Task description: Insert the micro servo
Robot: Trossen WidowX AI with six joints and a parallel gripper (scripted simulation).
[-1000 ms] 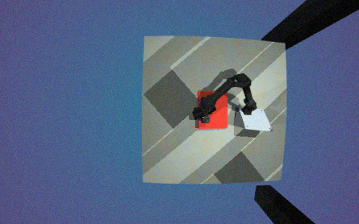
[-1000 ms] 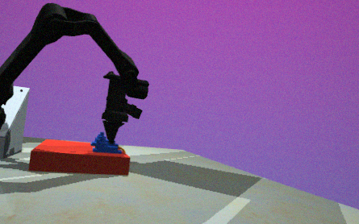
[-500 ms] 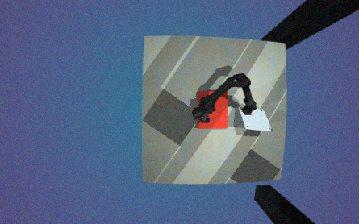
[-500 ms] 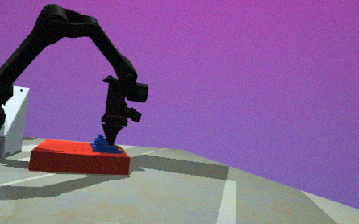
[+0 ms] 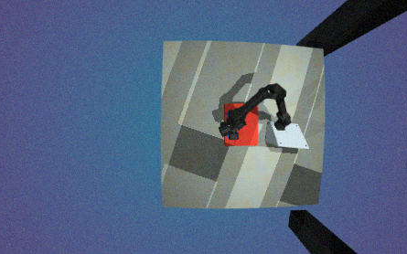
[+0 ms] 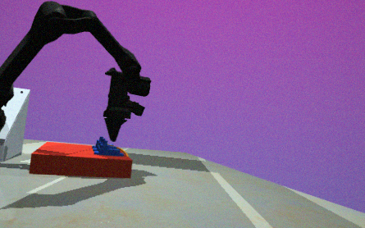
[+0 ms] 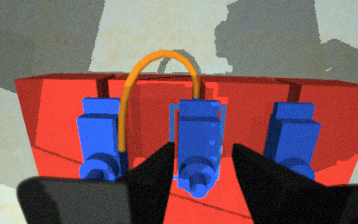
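Now: gripper tip 12 cm past the red deck, 6 cm above it and 1 cm to the left of it.
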